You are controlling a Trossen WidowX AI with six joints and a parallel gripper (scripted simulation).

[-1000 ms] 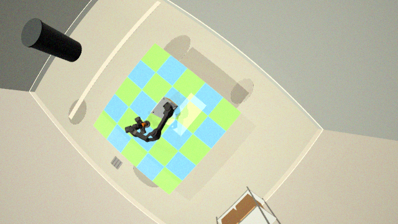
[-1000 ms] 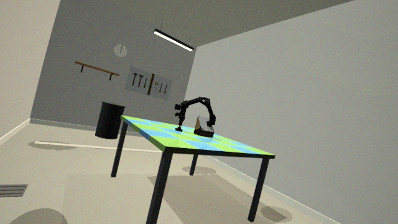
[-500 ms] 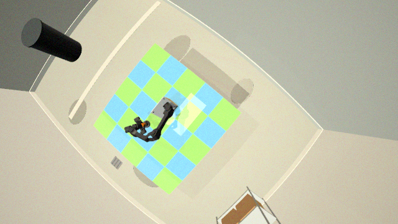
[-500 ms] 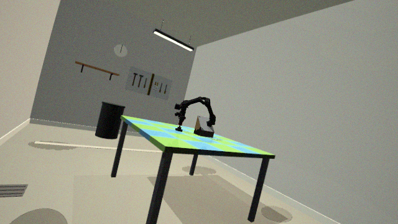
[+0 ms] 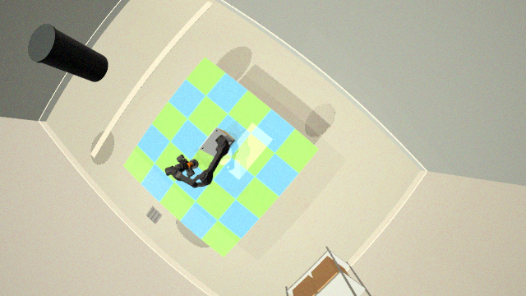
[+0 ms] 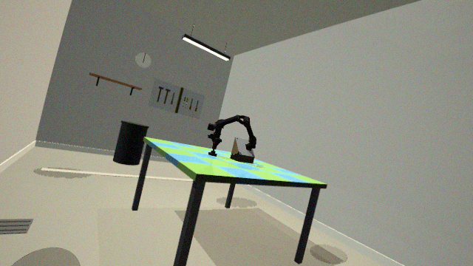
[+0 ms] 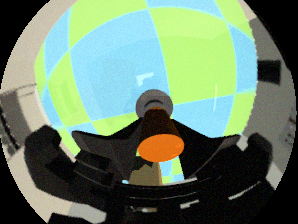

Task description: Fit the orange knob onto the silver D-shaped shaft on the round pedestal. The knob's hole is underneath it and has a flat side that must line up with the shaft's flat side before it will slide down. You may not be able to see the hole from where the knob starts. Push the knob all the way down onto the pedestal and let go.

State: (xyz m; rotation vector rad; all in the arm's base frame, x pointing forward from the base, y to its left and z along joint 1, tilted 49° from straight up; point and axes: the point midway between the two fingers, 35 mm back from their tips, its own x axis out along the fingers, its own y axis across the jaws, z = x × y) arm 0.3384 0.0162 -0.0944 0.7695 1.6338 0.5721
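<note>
My gripper tip is now 3 cm below the orange knob. From my gripper tip the other things lie so: dark pedestal 4 cm below.
</note>
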